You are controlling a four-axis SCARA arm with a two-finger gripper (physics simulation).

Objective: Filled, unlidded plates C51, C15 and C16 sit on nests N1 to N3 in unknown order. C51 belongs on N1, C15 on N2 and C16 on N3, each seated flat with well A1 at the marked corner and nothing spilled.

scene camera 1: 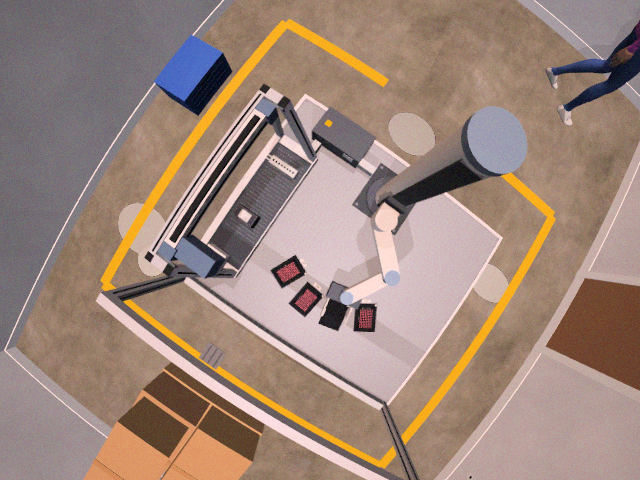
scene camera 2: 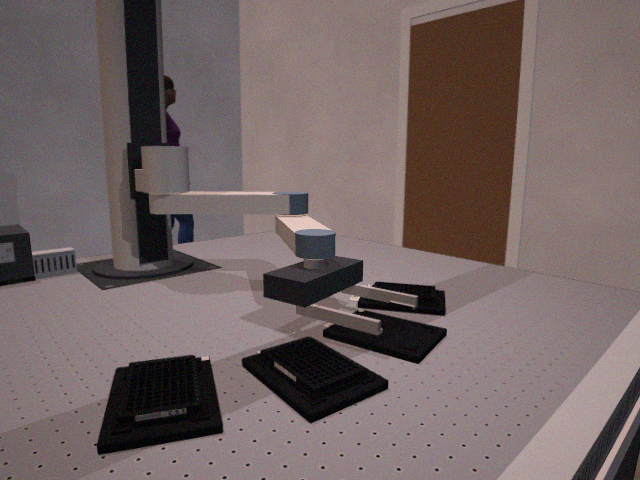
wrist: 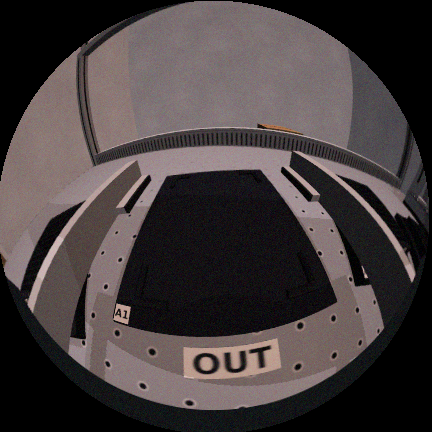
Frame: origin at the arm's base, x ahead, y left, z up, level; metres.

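Where they show: gripper, fingertip midpoint: [scene camera 1: 332,320] [scene camera 2: 399,314] [wrist: 215,159]; arm's base, link origin: [scene camera 2: 144,270].
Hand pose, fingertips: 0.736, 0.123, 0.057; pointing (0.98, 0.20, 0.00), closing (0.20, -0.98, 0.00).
Each offset is from my fingertips to the top centre of the thing, as dx, dy, dz. "*": to the spot under its first point. Level surfaces: height alone.
My gripper [scene camera 1: 333,313] [scene camera 2: 397,314] [wrist: 215,159] is open and empty, its fingers low over the two sides of the bare black nest OUT @(-0.023, -0.005, -0.028) [scene camera 1: 333,321] [scene camera 2: 416,342] [wrist: 220,250]. The A1 tag is at that nest's near left corner in the wrist view. Plate C16 @(-0.106, +0.157, -0.018) [scene camera 1: 366,316] sits on nest N1 [scene camera 1: 364,329] [scene camera 2: 434,310]. A plate @(-0.006, -0.180, -0.018) [scene camera 1: 306,298] [scene camera 2: 314,361] with an unreadable label sits on nest N2 @(* +0.076, -0.183, -0.033) [scene camera 2: 356,395]. Plate C51 @(-0.079, -0.350, -0.018) [scene camera 1: 287,270] [scene camera 2: 162,384] sits on nest N3 @(-0.079, -0.350, -0.026) [scene camera 2: 155,439]. The plates look level, with red wells in scene camera 1.
The nests stand in an arc on the perforated table @(dz -0.044) [scene camera 1: 320,217] [scene camera 2: 268,439]. Parts of the neighbouring nests show beyond both fingers in the wrist view. A gantry machine [scene camera 1: 217,175] stands at the table's left, a dark box @(* -0.845, -0.521, +0.071) [scene camera 1: 343,135] near the arm's column [scene camera 1: 439,170]. A person [scene camera 1: 599,72] stands outside.
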